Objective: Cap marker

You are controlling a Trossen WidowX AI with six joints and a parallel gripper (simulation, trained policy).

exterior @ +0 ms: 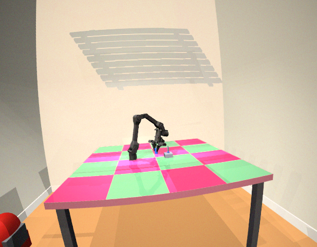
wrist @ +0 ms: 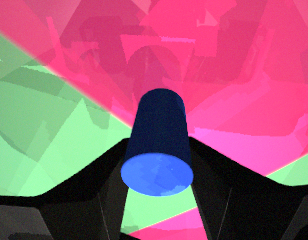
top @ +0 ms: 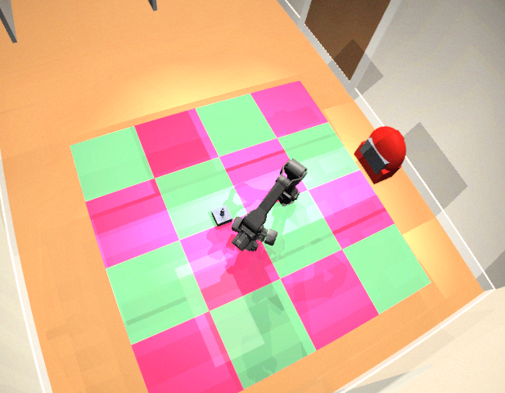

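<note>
Now: the grey holder block 14 cm to the right of my gripper tip and 10 cm ahead of it. Also, from my gripper tip: blue cap: 1 cm to the left, 1 cm ahead, 1 cm above.
</note>
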